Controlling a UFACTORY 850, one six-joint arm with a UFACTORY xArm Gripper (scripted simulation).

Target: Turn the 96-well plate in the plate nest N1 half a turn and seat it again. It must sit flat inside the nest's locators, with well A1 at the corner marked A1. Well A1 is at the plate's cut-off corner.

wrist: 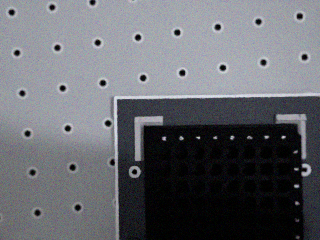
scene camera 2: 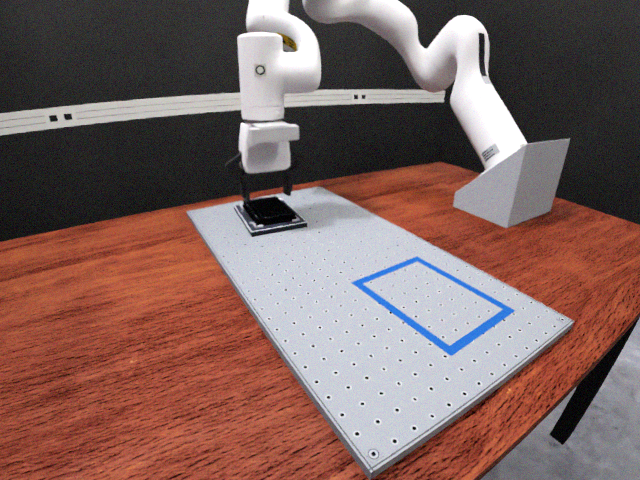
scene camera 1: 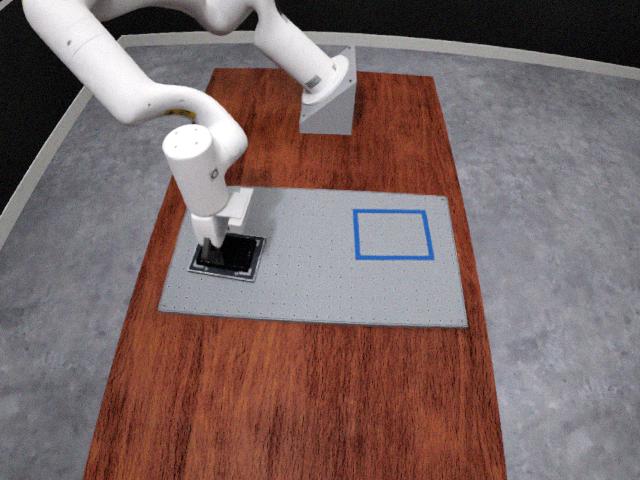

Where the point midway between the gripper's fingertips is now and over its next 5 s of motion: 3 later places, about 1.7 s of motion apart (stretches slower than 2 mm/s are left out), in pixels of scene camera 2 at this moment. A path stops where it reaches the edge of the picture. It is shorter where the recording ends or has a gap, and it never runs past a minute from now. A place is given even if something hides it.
The gripper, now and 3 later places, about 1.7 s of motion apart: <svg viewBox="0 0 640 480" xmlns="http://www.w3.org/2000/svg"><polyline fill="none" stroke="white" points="267,197 267,208 267,203 266,180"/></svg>
